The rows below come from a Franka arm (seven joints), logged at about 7 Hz.
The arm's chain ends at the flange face. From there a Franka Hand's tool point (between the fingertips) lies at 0.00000 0.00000 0.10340 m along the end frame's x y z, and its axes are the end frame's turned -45 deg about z.
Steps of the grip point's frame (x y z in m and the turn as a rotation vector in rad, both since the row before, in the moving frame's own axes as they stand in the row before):
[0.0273, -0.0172, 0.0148, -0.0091, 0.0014, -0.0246]
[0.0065, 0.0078, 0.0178, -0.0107, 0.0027, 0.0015]
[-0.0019, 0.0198, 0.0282, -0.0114, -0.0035, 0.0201]
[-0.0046, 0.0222, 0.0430, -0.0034, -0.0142, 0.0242]
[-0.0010, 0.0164, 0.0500, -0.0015, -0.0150, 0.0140]
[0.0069, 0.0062, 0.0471, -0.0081, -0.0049, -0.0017]
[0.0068, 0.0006, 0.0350, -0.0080, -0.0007, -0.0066]
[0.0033, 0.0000, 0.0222, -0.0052, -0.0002, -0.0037]
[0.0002, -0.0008, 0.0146, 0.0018, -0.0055, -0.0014]
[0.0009, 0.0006, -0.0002, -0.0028, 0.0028, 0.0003]
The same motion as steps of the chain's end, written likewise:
[0.0064, -0.0320, 0.0148, -0.0054, 0.0074, -0.0246]
[0.0091, 0.0003, 0.0178, -0.0057, 0.0095, 0.0015]
[0.0121, 0.0142, 0.0282, -0.0105, 0.0056, 0.0201]
[0.0133, 0.0177, 0.0430, -0.0124, -0.0076, 0.0242]
[0.0119, 0.0111, 0.0500, -0.0117, -0.0095, 0.0140]
[0.0090, -0.0014, 0.0471, -0.0092, 0.0023, -0.0017]
[0.0047, -0.0050, 0.0350, -0.0062, 0.0052, -0.0066]
[0.0020, -0.0027, 0.0222, -0.0038, 0.0035, -0.0037]
[0.0001, -0.0010, 0.0146, -0.0026, -0.0052, -0.0014]
[0.0007, -0.0002, -0.0002, 0.0000, 0.0040, 0.0003]

